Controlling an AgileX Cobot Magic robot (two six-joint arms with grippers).
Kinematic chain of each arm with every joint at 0, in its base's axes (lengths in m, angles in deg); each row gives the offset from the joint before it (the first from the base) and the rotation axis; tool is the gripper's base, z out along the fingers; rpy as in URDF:
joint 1: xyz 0 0 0.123 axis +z
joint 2: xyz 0 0 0 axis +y
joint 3: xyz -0.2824 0 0.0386 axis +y
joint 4: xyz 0.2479 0 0.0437 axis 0.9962 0 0.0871
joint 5: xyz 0 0 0 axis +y
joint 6: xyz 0.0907 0 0.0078 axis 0.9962 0 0.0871
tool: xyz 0 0 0 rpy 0 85 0
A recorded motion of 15 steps. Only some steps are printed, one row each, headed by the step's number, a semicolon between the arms.
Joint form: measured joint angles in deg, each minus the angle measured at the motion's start. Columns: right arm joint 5, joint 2, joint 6, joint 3, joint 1, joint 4; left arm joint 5, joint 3, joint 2, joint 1, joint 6, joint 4.
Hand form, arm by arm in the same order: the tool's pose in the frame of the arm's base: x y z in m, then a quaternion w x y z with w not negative. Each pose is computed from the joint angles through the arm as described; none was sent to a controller.
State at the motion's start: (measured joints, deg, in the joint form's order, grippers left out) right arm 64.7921 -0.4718 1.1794 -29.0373 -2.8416 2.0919; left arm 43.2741 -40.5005 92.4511 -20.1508 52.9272 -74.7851
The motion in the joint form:
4: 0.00 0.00 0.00 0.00 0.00 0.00; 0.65 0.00 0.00 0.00 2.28 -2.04
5: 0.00 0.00 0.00 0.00 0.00 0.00; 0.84 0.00 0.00 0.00 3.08 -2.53
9: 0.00 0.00 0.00 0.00 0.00 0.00; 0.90 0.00 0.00 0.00 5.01 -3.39
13: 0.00 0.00 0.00 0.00 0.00 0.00; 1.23 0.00 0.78 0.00 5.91 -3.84
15: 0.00 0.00 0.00 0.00 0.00 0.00; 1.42 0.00 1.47 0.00 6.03 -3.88
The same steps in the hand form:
4: -0.0098 0.0035 0.2734 0.49799 0.02894 0.86663 0.01097; 0.2341 -0.1515 0.1775 0.12307 0.12213 0.89567 -0.40953
5: -0.0098 0.0035 0.2734 0.49799 0.02894 0.86663 0.01097; 0.2342 -0.1519 0.1780 0.12566 0.12538 0.89375 -0.41196
9: -0.0098 0.0035 0.2734 0.49799 0.02894 0.86663 0.01097; 0.2347 -0.1524 0.1787 0.13362 0.13434 0.89037 -0.41394
13: -0.0098 0.0035 0.2734 0.49799 0.02894 0.86663 0.01097; 0.2353 -0.1531 0.1755 0.12991 0.13665 0.88978 -0.41563
15: -0.0098 0.0035 0.2734 0.49799 0.02894 0.86663 0.01097; 0.2357 -0.1534 0.1724 0.12414 0.13574 0.89069 -0.41574

